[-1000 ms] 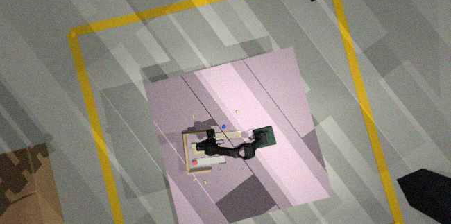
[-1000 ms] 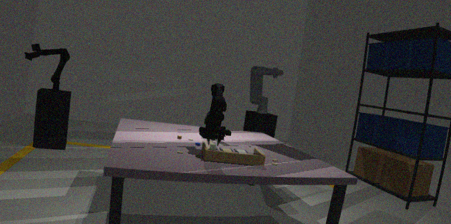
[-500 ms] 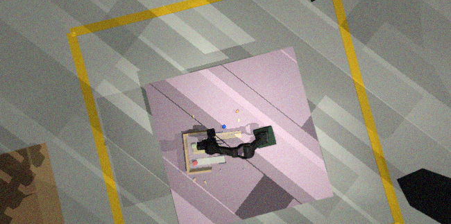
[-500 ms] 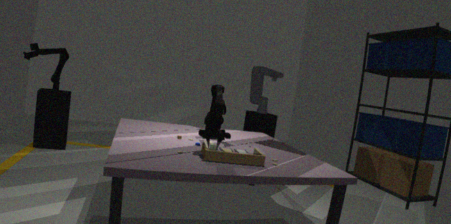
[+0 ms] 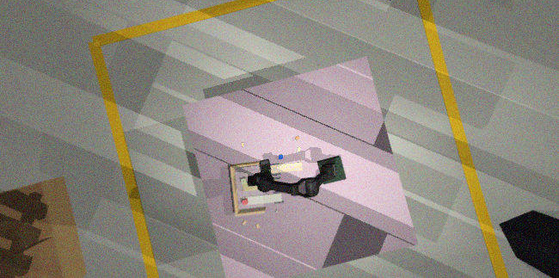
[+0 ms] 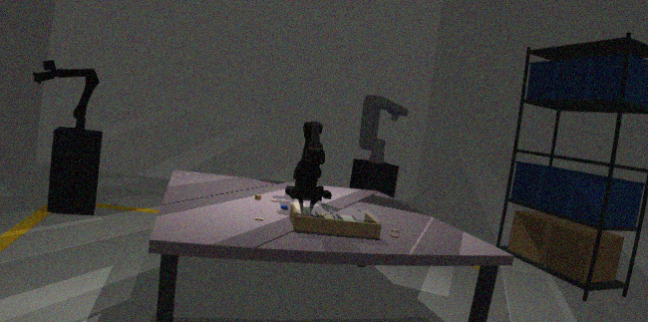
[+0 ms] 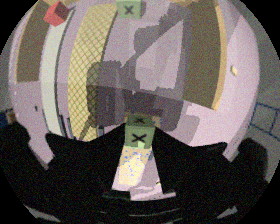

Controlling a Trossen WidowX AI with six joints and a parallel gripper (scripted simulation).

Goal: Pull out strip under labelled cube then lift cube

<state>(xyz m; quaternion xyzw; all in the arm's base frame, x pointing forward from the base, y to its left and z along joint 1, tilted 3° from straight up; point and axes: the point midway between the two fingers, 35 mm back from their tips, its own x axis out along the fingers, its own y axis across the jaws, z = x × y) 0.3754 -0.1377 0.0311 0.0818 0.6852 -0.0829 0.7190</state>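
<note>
My gripper tip is 120 mm past the small blue round object, 50 mm to the left of it and 10 mm above it.
</note>
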